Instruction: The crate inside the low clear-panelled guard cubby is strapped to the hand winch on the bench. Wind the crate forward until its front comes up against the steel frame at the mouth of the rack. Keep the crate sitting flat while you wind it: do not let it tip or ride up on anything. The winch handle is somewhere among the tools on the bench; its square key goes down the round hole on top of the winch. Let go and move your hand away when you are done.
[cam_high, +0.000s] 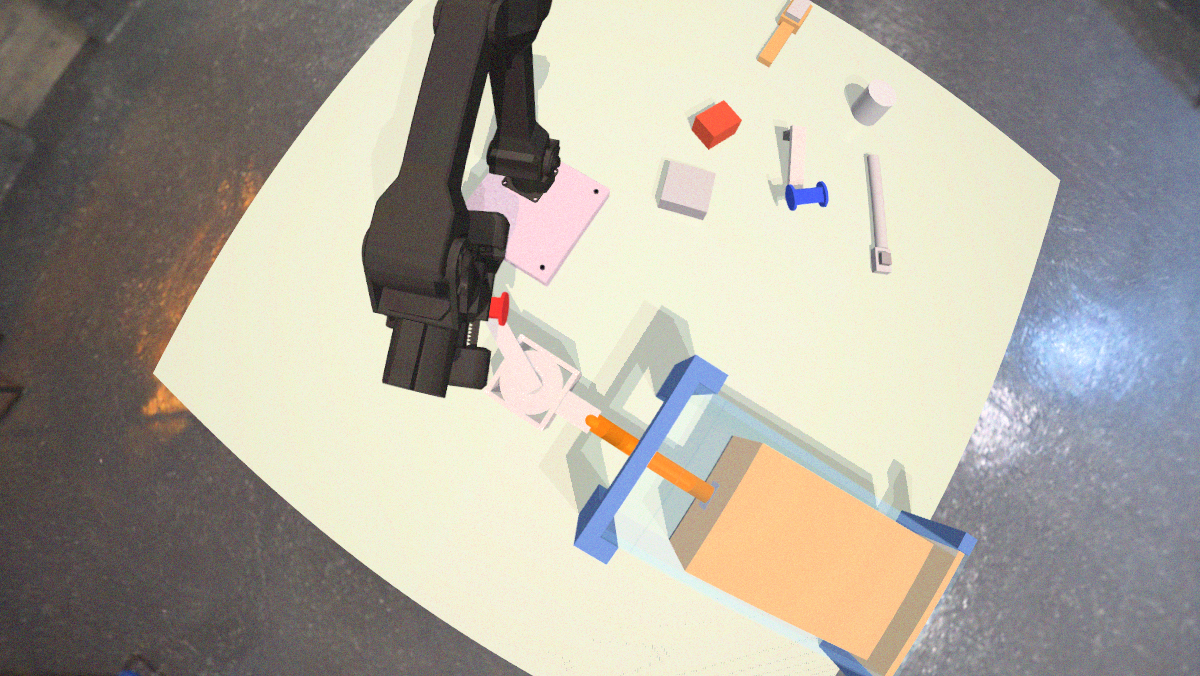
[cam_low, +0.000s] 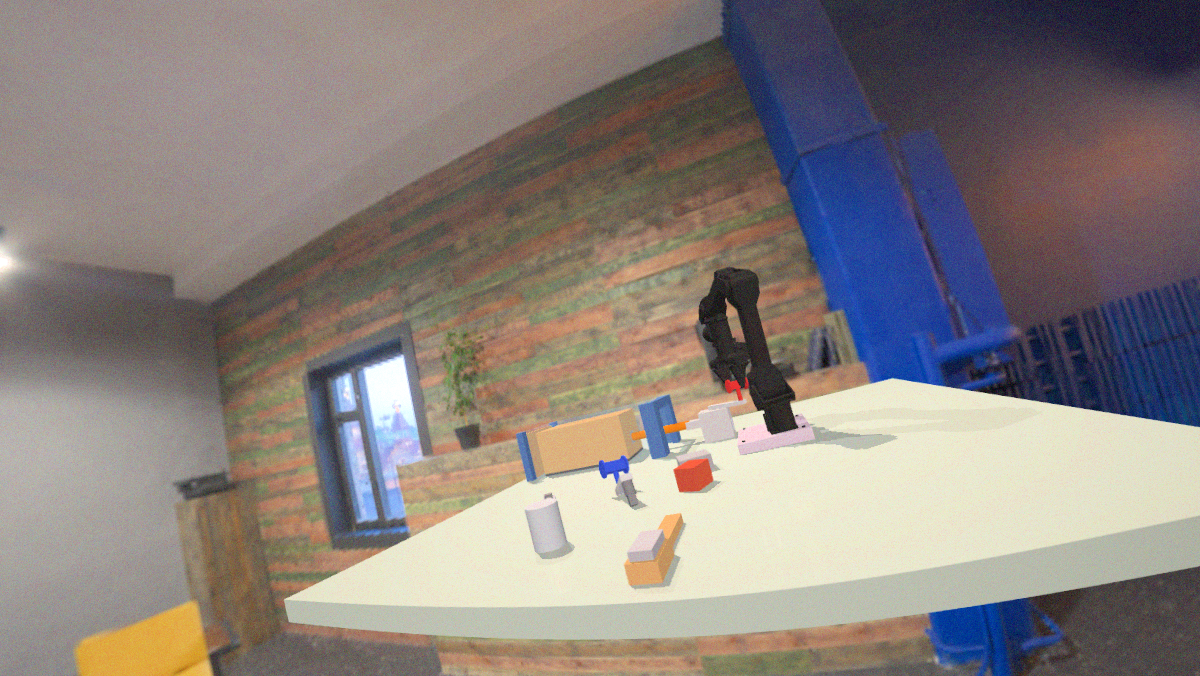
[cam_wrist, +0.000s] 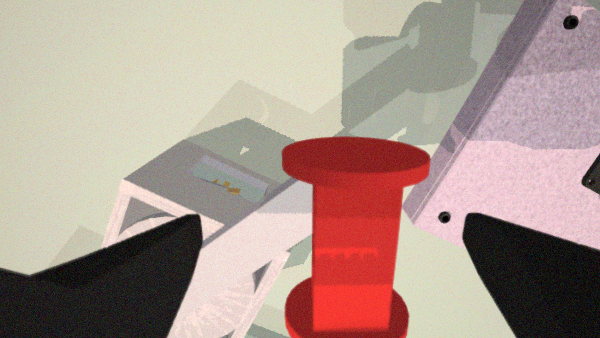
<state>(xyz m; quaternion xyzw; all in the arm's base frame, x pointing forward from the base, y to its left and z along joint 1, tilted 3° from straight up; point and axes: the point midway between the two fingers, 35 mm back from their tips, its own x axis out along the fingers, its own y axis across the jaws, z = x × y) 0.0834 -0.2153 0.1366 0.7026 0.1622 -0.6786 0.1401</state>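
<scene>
My gripper tip is 30 mm short of the crank handle with red knob, 10 mm to the left of it and 30 mm above it. Round my gripper tip: grey block: 120 mm ahead, 320 mm to the left, 120 mm below; then blue steel frame: 250 mm ahead, 50 mm to the right, 30 mm below; then grey winch: 70 mm ahead, 50 mm to the right, 100 mm below.
</scene>
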